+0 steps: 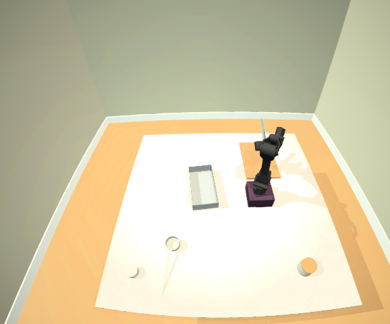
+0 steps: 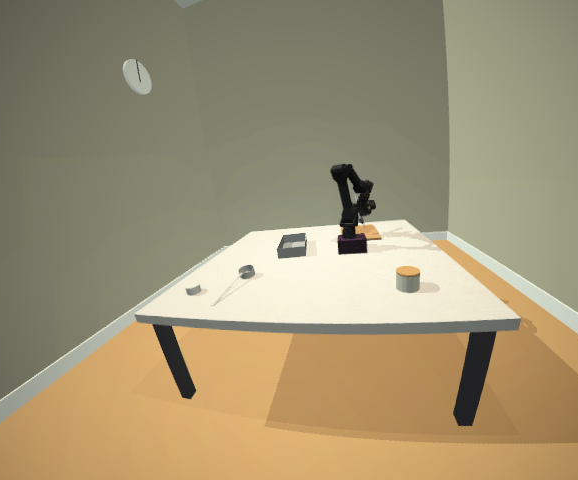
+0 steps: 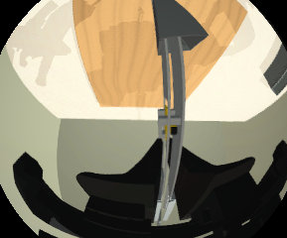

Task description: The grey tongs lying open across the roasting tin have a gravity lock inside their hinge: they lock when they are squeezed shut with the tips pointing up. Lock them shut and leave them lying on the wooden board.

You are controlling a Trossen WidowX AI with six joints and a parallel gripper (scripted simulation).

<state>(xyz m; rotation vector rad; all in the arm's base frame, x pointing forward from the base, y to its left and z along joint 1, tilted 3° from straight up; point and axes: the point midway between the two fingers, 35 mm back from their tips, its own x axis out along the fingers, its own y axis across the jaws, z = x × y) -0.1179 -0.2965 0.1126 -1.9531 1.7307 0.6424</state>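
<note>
Right now my gripper tip is 14 cm above the wooden board. Also, from my gripper tip: white dish (86 cm ahead, 69 cm to the left, 13 cm below); then cork-lidded jar (80 cm to the left, 11 cm below, 1 cm behind); then grey roasting tin (44 cm ahead, 20 cm to the left, 12 cm below).
</note>
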